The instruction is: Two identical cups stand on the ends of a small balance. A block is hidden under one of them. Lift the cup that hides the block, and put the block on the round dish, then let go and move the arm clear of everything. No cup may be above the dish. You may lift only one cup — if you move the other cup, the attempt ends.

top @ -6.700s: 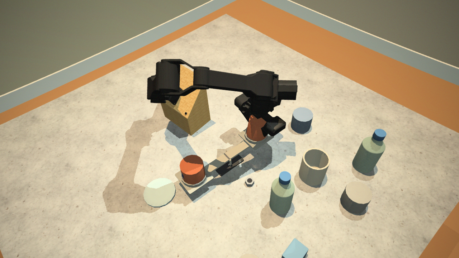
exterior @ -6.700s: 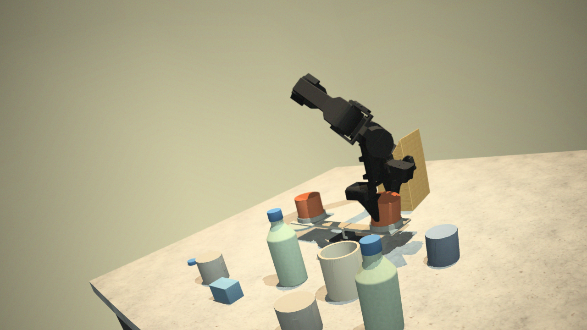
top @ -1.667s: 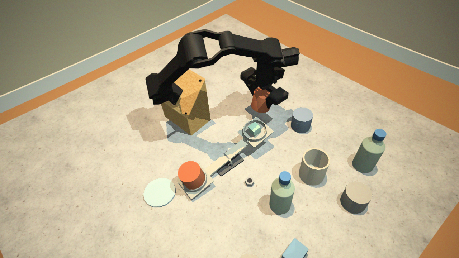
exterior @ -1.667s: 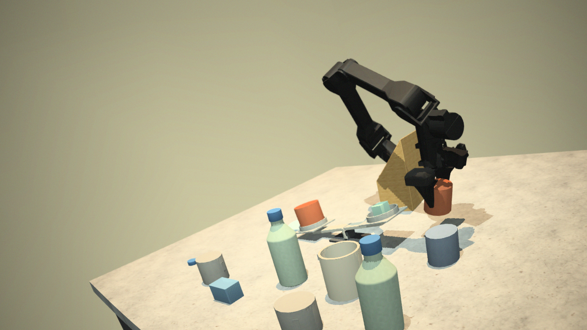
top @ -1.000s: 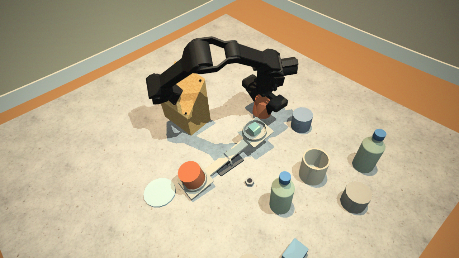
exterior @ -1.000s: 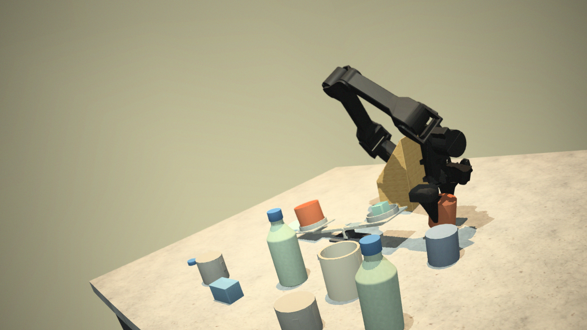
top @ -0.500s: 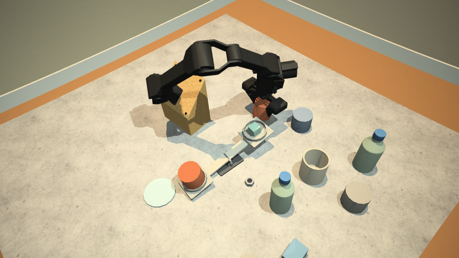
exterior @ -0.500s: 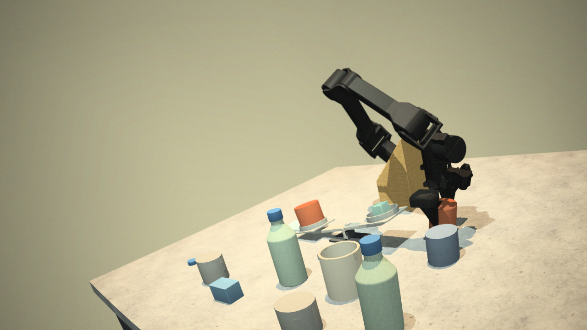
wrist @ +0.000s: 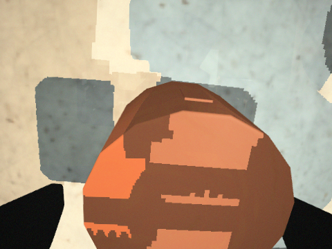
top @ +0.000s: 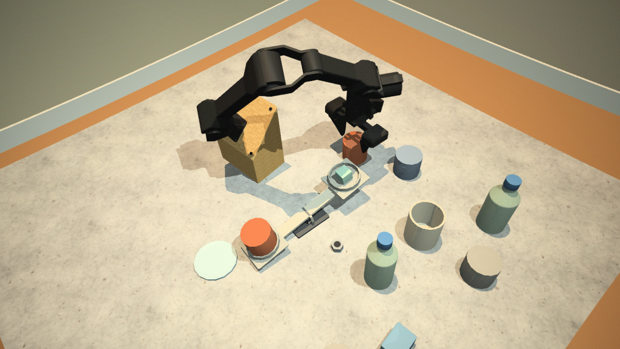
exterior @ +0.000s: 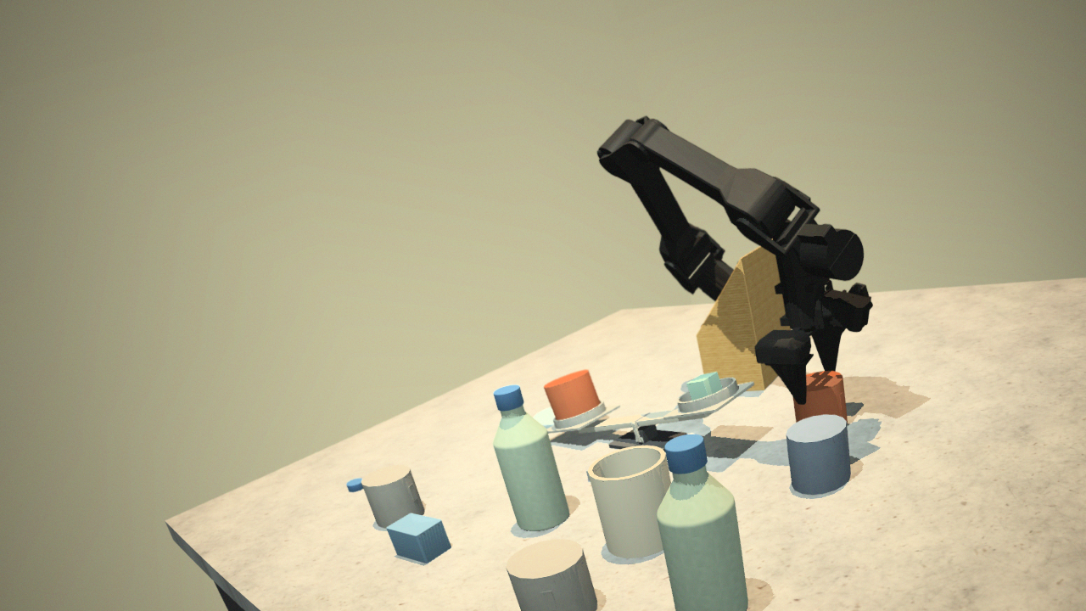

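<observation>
The pale green block lies 120 mm to the right of my gripper tip, 80 mm ahead of it and 40 mm above it. Also, from my gripper tip: beige cup: 300 mm ahead, 80 mm to the right, 10 mm below; nut: 250 mm to the right, 180 mm ahead, 40 mm below; blue-grey cylinder: 150 mm ahead, 40 mm to the left, 10 mm below.
</observation>
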